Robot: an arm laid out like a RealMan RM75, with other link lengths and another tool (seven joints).
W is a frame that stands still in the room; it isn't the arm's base.
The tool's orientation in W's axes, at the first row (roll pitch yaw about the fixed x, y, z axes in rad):
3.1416, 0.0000, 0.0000
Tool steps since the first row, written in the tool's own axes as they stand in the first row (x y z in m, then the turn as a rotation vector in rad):
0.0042, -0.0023, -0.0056, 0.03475, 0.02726, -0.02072
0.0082, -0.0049, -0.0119, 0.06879, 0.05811, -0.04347
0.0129, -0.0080, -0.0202, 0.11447, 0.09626, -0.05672
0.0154, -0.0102, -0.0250, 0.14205, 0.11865, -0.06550
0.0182, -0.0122, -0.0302, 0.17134, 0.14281, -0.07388
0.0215, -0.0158, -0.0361, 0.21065, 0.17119, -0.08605
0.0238, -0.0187, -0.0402, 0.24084, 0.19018, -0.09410
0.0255, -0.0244, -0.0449, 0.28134, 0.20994, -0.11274
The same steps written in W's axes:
0.0042, 0.0023, 0.0056, 0.03475, -0.02726, 0.02072
0.0082, 0.0049, 0.0119, 0.06879, -0.05811, 0.04347
0.0129, 0.0080, 0.0202, 0.11447, -0.09626, 0.05672
0.0154, 0.0102, 0.0250, 0.14205, -0.11865, 0.06550
0.0182, 0.0122, 0.0302, 0.17134, -0.14281, 0.07388
0.0215, 0.0158, 0.0361, 0.21065, -0.17119, 0.08605
0.0238, 0.0187, 0.0402, 0.24084, -0.19018, 0.09410
0.0255, 0.0244, 0.0449, 0.28134, -0.20994, 0.11274

